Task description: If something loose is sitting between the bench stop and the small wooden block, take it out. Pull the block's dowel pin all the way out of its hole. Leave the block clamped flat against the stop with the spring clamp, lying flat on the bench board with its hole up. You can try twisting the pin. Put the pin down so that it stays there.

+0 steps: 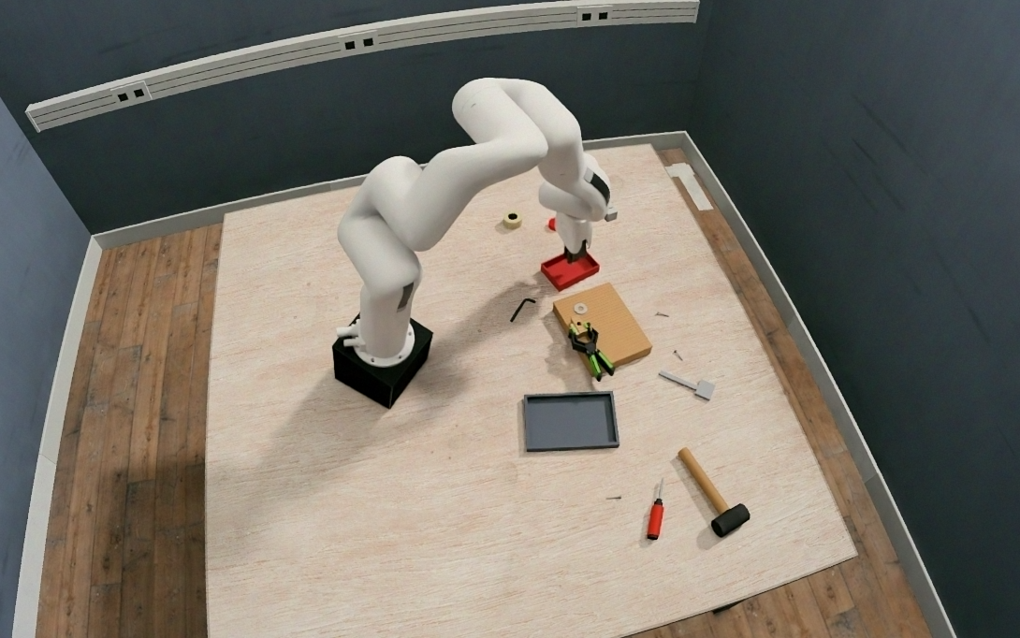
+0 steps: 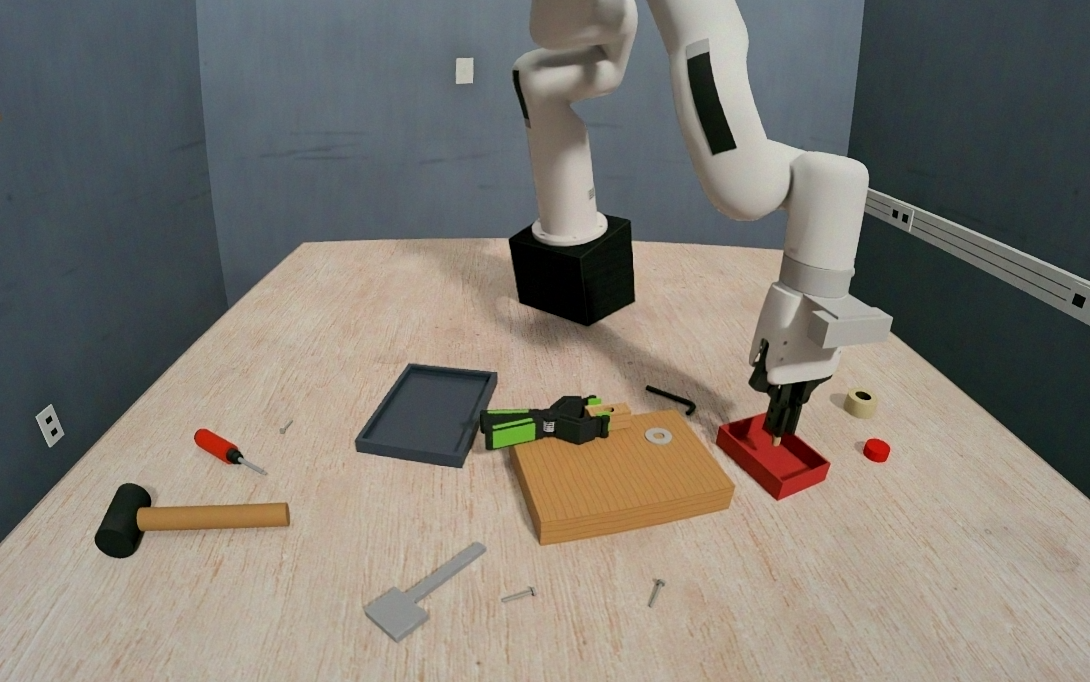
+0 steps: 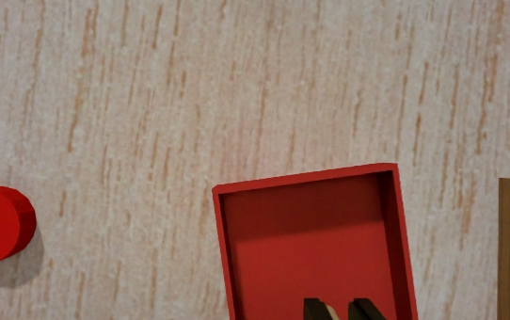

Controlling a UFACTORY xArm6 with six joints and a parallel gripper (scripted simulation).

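The red tray is 6 cm below my hand. From my hand the other things lie so: dowel pin: 2 cm below; red cap: 16 cm to the left, 6 cm below, 1 cm ahead; washer: 14 cm to the right, 3 cm below, 2 cm behind.
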